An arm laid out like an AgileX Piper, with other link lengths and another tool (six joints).
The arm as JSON. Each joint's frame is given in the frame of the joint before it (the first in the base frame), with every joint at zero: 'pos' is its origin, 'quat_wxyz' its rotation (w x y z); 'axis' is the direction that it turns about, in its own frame. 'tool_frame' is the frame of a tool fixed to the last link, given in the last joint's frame.
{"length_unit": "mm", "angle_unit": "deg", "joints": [
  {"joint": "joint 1", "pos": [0.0, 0.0, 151.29], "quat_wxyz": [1.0, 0.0, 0.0, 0.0], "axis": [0.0, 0.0, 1.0]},
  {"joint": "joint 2", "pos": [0.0, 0.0, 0.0], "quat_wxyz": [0.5, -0.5, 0.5, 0.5], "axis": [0.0, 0.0, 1.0]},
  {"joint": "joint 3", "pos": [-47.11, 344.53, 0.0], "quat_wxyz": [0.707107, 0.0, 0.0, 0.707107], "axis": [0.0, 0.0, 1.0]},
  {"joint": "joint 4", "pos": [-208.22, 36.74, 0.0], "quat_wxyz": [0.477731, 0.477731, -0.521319, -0.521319], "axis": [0.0, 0.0, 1.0]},
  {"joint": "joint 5", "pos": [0.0, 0.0, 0.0], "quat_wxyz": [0.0, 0.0, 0.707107, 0.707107], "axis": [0.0, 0.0, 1.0]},
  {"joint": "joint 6", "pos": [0.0, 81.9, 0.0], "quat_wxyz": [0.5, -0.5, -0.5, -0.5], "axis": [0.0, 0.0, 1.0]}
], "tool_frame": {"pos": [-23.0, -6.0, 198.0], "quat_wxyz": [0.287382, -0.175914, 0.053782, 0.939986]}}
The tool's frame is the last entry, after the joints.
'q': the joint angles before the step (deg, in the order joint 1, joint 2, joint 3, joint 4, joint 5, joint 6). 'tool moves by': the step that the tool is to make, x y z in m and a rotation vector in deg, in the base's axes. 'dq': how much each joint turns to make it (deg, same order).
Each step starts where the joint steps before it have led.
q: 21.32, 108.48, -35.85, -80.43, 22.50, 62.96
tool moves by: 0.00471, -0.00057, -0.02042, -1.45, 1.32, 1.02
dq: 0.00, 4.50, -0.06, -7.79, 0.20, 7.07
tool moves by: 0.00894, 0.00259, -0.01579, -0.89, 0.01, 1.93
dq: 0.00, 3.75, 0.00, -10.10, 0.45, 8.70
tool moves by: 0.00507, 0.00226, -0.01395, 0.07, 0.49, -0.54
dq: 0.00, 3.01, -1.23, -2.57, 0.11, 3.43
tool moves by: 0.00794, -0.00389, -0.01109, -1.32, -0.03, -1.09
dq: 0.00, 3.15, -1.89, -0.35, 1.57, 1.27
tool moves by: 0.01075, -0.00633, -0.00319, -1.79, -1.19, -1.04
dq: 0.00, 2.13, -1.79, -0.08, 2.37, 0.78
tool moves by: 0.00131, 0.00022, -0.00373, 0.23, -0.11, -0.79
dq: 0.00, 0.78, -0.53, -0.04, 0.06, 0.95
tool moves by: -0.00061, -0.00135, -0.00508, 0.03, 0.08, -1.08
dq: 0.00, 1.00, -0.33, -0.02, 0.25, 1.23
